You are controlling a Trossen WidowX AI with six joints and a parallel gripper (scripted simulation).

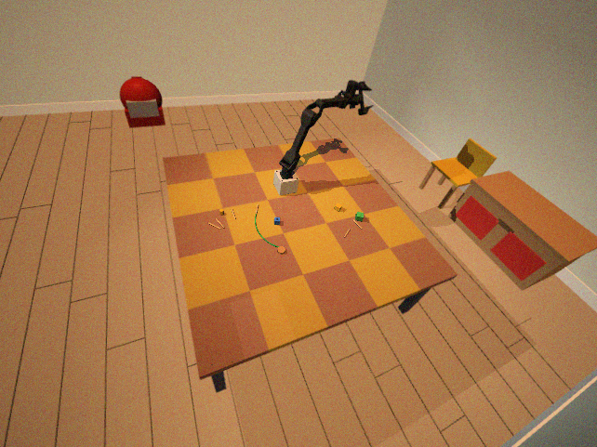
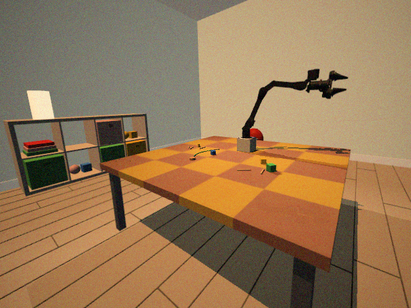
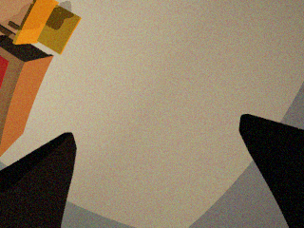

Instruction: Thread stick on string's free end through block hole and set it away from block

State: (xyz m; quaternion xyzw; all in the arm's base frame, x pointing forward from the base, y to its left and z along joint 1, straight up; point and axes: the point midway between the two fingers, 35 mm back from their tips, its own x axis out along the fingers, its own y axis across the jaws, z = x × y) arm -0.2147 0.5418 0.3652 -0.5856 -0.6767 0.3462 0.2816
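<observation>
My gripper tip is now 490 mm short of the blue cube, 690 mm to the left of it and 450 mm above it. The rest, counted from my gripper tip: thin wooden stick (380 mm ahead, 780 mm to the right, 460 mm below); green cube (550 mm ahead, 210 mm to the right, 450 mm below); yellow cube (450 mm ahead, 310 mm to the right, 450 mm below).
</observation>
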